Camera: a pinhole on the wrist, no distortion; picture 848 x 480 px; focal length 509.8 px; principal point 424.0 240.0 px. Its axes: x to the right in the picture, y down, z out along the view. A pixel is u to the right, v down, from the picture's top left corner.
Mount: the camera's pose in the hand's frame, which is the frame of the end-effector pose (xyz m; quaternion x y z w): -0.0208 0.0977 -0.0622 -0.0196 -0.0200 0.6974 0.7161
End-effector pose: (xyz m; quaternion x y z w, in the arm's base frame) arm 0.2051 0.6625 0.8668 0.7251 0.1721 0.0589 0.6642
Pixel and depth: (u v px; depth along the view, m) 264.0 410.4 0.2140
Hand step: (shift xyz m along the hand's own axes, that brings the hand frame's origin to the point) -0.1059 0.0325 0.1474
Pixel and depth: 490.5 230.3 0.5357
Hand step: -0.0388 0.1674 0.4733
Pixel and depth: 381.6 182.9 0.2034
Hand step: -0.0099 0.0802 0.1421
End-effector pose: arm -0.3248 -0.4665 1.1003 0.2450 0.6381 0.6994 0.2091
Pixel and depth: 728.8 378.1 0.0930
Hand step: -0.0497 0.1540 0.0293
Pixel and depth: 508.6 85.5 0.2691
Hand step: 0.0467 0.1402 0.2111
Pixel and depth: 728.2 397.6 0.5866
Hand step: -0.2254 0.4525 0.5138
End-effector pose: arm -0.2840 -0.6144 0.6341 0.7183 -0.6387 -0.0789 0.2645
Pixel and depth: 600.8 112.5 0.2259
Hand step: 0.0250 0.1746 0.1666
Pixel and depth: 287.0 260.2 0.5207
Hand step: -0.0742 -0.0415 0.4563
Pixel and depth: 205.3 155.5 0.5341
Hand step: 0.0316 -0.1336 0.4757
